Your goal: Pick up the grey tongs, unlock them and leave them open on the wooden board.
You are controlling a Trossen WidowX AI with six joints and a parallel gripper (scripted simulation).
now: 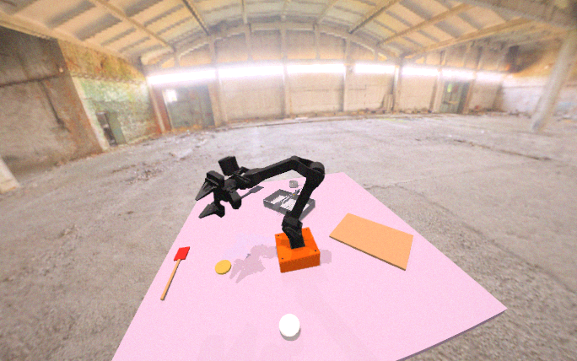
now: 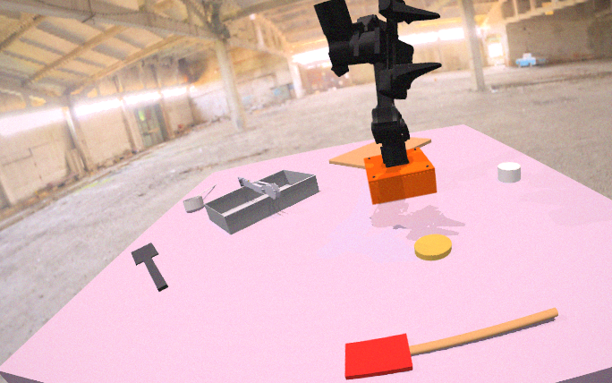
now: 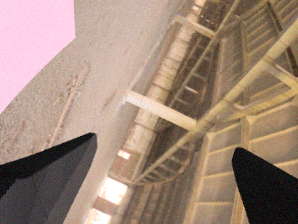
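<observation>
Right now my gripper tip is 49 cm short of the grey roasting tin, 34 cm to the left of it and 33 cm above it. Also, from my gripper tip: yellow disc 6 cm ahead, 1 cm to the left, 35 cm below; then red spatula 10 cm ahead, 24 cm to the left, 35 cm below; then white cylinder 22 cm behind, 25 cm to the right, 34 cm below.
</observation>
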